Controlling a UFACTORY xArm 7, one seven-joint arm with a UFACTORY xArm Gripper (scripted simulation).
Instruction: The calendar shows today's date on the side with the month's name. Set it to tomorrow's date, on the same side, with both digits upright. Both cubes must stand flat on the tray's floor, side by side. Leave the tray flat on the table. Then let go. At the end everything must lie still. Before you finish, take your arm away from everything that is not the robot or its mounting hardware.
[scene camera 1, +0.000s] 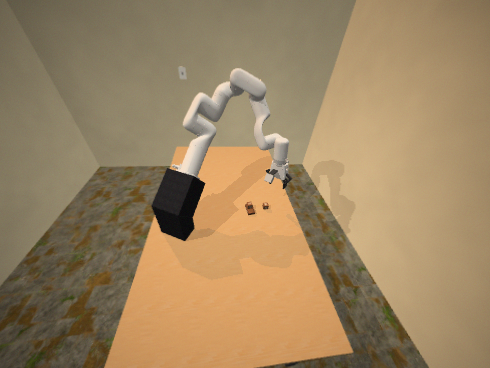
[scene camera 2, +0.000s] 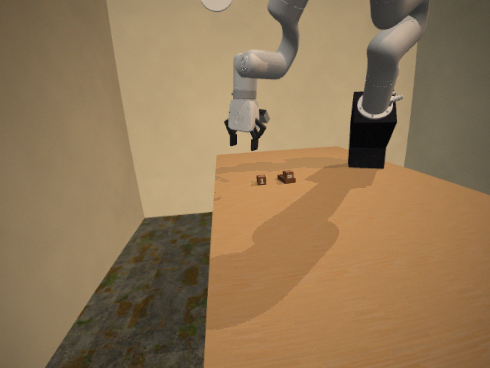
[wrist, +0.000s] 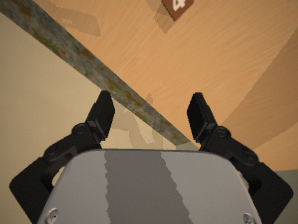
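I look at scene camera 2 and there is my gripper (scene camera 2: 243, 147). The wrist view shows me my own gripper (wrist: 151, 101) too.
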